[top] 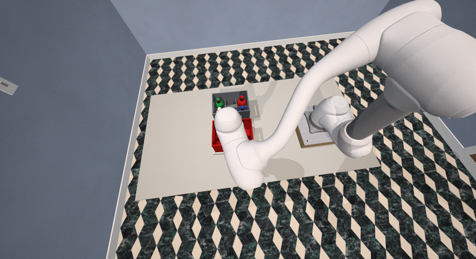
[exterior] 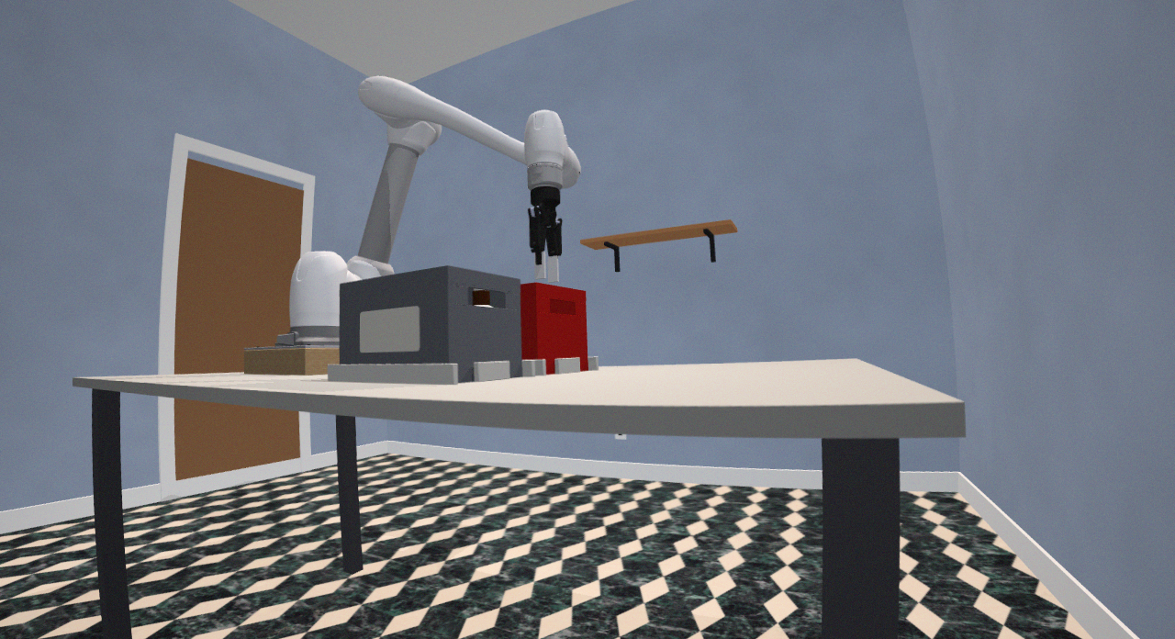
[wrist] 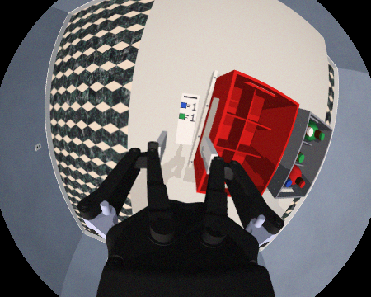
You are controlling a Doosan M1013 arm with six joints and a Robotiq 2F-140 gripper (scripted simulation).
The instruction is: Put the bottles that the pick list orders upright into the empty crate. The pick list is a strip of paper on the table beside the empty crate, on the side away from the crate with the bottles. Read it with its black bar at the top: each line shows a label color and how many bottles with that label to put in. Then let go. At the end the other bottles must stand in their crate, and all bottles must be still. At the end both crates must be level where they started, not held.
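The blue-label bottle is 8 cm behind my hand, 35 cm to the right of it and 16 cm below it. From my hand the other things lie so: white-label bottle (9 cm ahead, 35 cm to the right, 16 cm below); then red crate (15 cm to the right, 17 cm below); then pick list (1 cm to the right, 25 cm below).
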